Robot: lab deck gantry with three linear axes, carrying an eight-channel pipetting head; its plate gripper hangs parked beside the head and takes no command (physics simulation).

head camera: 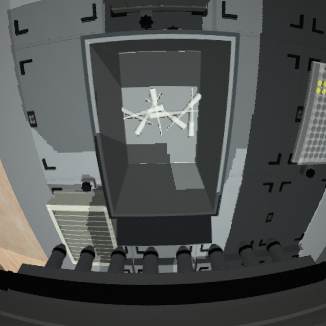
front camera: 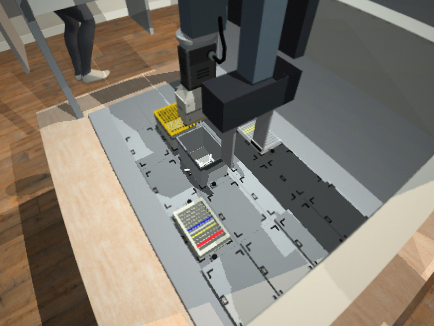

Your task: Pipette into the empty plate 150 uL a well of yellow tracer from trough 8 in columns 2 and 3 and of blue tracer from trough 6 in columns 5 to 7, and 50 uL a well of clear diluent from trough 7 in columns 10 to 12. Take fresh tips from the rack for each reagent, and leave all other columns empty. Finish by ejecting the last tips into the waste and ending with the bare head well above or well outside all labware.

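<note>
The pipetting head (front camera: 189,105) hangs raised; its nozzles (head camera: 151,255) are bare, with no tips. The parked plate gripper (front camera: 244,157) hangs beside it, open, its two fingers apart with nothing between them. The grey waste bin (front camera: 202,177) (head camera: 145,190) holds a loose pile of white tips (front camera: 205,160) (head camera: 157,112). The plate (front camera: 267,142) (head camera: 311,125) shows two neighbouring yellow columns near its far end; part is hidden or out of view. The yellow tip rack (front camera: 165,117) is partly hidden behind the head. The trough reservoir (front camera: 212,248) (head camera: 70,198) shows blue, yellow and red strips in the front view.
The bin stands between the tip rack and the reservoir, with the plate to the right at the back. Black corner marks (head camera: 49,164) and a round black knob (front camera: 214,184) are on the deck. A side wall (front camera: 375,65) rises at the right.
</note>
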